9 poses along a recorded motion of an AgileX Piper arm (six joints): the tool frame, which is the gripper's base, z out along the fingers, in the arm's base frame.
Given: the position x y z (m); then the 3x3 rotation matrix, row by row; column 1 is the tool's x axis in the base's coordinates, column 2 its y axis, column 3 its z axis. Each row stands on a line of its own.
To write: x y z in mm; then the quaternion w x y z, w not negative. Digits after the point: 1 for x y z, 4 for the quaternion.
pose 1, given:
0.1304, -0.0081, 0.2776
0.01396, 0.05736, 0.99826
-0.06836, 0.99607, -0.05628
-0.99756, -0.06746, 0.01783
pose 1, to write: 130.4, -8.1, 277.6, 0.7120, -0.0039, 0.7008, -0.0441
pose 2, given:
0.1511, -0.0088, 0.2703
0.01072, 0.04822, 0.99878
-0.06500, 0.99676, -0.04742
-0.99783, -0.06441, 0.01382
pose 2, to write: 151.1, -8.8, 270.3, 0.7109, -0.0060, 0.7022, -0.0398
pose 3, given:
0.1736, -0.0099, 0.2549
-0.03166, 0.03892, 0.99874
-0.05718, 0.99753, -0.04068
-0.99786, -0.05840, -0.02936
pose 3, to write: 173.6, -9.9, 254.9, 0.6958, -0.0064, 0.7174, -0.0345
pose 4, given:
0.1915, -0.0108, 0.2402
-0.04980, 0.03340, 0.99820
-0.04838, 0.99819, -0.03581
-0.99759, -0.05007, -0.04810
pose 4, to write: 191.5, -10.8, 240.2, 0.6893, -0.0052, 0.7239, -0.0297
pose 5, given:
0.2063, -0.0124, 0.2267
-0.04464, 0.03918, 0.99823
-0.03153, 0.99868, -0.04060
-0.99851, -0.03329, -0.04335
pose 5, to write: 206.3, -12.4, 226.7, 0.6911, 0.0026, 0.7223, -0.0256
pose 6, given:
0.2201, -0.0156, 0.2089
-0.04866, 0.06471, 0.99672
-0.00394, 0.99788, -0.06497
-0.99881, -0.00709, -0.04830
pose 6, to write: 220.1, -15.6, 208.9, 0.6894, 0.0210, 0.7237, -0.0249
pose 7, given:
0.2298, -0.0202, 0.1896
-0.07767, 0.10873, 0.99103
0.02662, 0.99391, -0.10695
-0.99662, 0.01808, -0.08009
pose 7, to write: 229.8, -20.2, 189.6, 0.6775, 0.0461, 0.7334, -0.0303
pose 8, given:
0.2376, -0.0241, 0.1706
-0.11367, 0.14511, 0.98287
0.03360, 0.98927, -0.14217
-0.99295, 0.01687, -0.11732
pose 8, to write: 237.6, -24.1, 170.6, 0.6630, 0.0600, 0.7450, -0.0420
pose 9, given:
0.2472, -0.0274, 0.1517
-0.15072, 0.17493, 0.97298
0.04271, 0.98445, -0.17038
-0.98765, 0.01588, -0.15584
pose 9, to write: 247.2, -27.4, 151.7, 0.6477, 0.0719, 0.7568, -0.0510
